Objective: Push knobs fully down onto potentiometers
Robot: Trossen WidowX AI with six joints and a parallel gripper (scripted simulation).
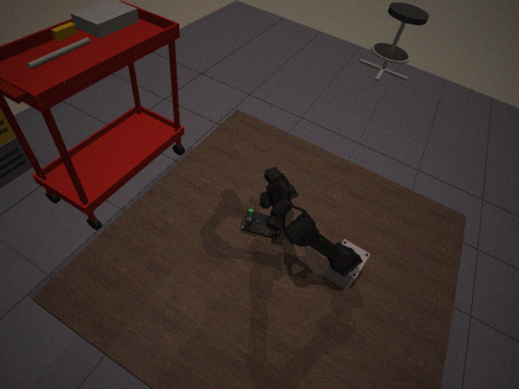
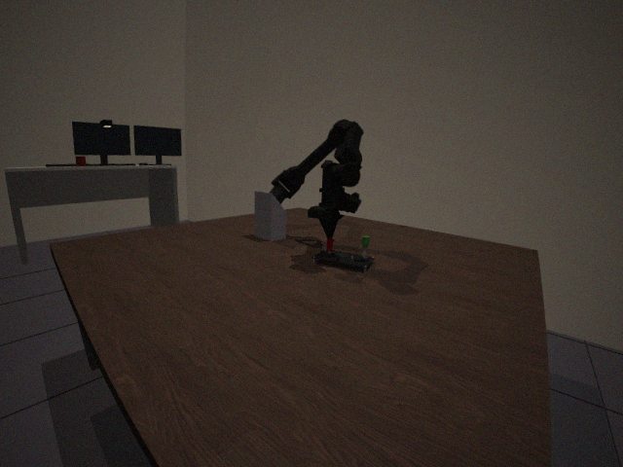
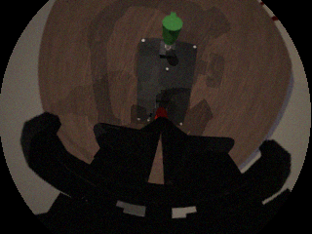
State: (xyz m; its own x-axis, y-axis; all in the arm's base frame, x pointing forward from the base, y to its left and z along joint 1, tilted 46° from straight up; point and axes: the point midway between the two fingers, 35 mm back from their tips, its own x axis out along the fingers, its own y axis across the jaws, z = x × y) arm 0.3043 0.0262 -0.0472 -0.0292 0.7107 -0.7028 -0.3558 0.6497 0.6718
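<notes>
My gripper tip is now 1 cm above the red knob. Round my gripper tip: green knob (10 cm ahead, 4 cm to the left, 1 cm above).
</notes>
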